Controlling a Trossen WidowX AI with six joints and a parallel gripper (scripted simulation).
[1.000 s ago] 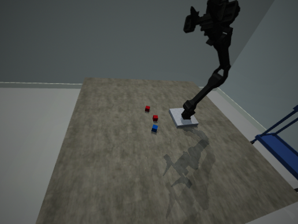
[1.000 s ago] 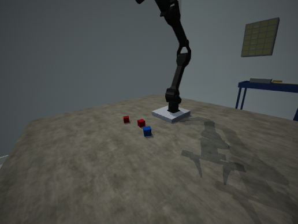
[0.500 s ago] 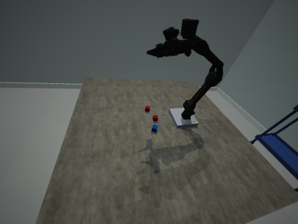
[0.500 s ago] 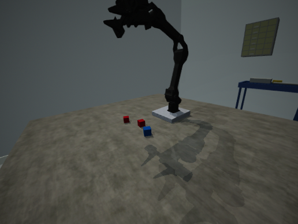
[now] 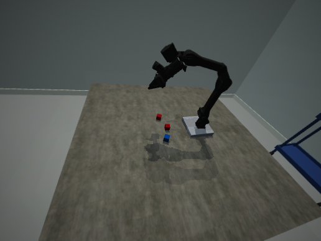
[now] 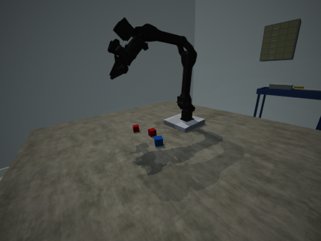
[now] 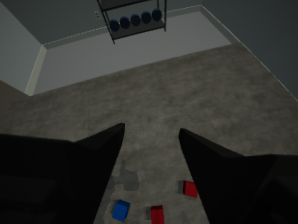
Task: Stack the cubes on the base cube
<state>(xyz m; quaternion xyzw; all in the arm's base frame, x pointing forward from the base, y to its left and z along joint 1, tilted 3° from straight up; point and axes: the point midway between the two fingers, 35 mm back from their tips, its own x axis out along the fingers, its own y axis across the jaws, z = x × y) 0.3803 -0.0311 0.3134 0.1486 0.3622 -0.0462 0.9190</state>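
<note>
My gripper tip is 29 cm above the blue cube, 14 cm past it and 13 cm to the right of it.
</note>
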